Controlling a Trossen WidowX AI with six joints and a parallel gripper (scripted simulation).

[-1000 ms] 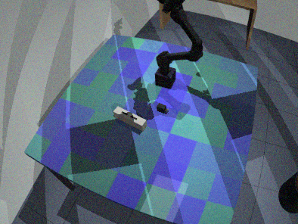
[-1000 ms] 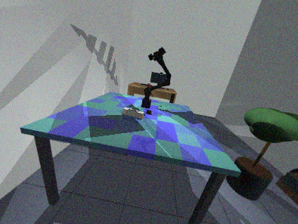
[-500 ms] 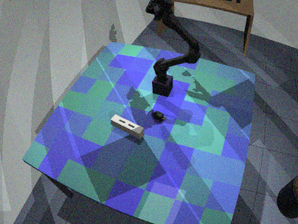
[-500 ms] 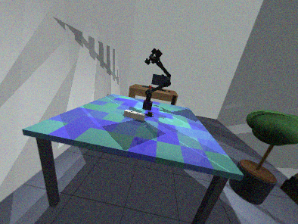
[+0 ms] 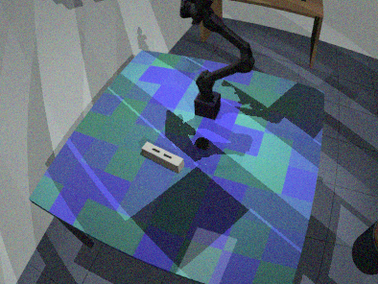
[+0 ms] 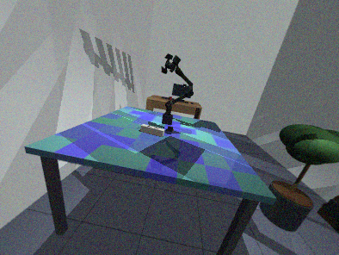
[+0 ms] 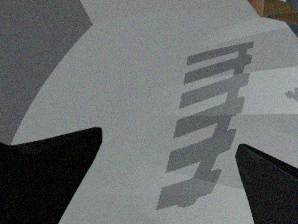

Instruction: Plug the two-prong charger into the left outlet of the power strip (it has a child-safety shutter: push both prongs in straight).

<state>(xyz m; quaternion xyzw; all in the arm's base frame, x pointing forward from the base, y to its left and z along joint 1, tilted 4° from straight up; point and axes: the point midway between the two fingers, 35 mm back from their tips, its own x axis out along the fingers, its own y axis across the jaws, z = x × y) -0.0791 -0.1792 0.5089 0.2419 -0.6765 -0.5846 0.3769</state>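
Now: the two-prong charger 60 cm below my gripper tip, 33 cm ahead of it and 29 cm to the left of it.
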